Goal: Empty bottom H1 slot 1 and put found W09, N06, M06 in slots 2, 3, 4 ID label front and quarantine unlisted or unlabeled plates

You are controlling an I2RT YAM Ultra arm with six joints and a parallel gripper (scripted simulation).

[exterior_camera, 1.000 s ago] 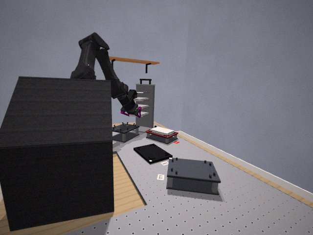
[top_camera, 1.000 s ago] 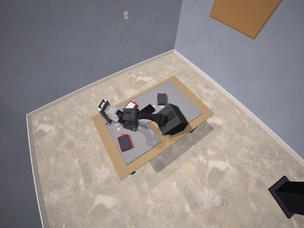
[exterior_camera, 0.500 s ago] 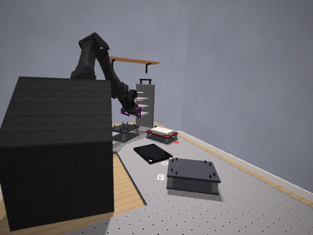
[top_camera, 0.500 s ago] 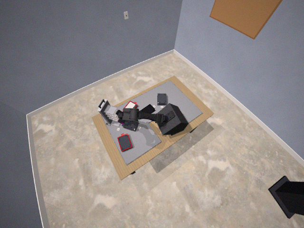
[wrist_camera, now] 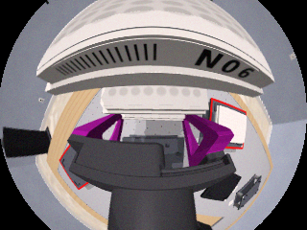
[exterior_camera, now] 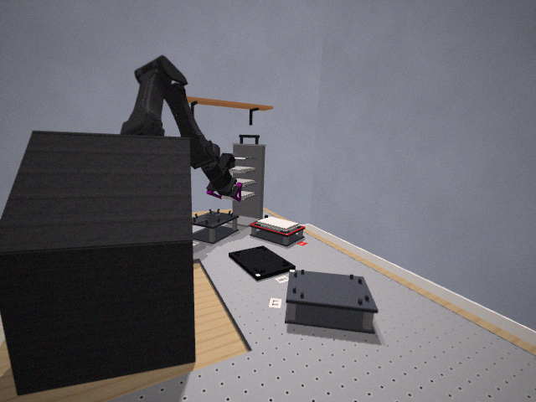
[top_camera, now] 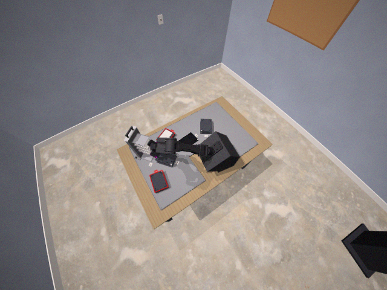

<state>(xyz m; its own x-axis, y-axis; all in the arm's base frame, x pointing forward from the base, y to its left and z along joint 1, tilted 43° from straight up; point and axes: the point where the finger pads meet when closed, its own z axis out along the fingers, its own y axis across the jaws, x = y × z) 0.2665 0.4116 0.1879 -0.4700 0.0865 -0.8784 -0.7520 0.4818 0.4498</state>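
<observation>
Now: the plate hotel H1 9 cm ahead of my hand, 10 cm to the left of it and 5 cm above it. The rest, counted from my hand: red-rimmed nest 26 cm behind, 4 cm to the left, 8 cm below.
</observation>
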